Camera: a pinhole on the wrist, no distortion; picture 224 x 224 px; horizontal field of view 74.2 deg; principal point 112.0 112.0 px. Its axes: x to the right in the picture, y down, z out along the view. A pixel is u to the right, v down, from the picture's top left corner.
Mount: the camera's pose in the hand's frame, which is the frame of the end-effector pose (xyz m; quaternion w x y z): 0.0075 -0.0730 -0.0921 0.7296 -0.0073 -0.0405 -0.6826
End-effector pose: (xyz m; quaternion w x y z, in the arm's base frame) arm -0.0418 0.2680 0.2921 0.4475 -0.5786 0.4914 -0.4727
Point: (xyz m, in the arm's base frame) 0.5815 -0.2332 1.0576
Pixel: outside the picture
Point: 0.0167 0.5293 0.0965
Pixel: outside the picture
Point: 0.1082 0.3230 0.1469
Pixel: 20.7 89.6
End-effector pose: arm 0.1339 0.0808 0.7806 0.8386 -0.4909 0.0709 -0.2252
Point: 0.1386 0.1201 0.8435
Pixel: 86.9 107.4
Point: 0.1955 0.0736 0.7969
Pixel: 32.3 190.3
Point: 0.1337 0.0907 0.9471
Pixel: 176.5 119.2
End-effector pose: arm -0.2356 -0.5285 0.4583 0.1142 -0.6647 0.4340 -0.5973
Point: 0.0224 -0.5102 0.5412
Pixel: 178.3 122.2
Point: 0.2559 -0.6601 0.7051
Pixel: 196.6 178.9
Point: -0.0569 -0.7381 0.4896
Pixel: 81.2 190.2
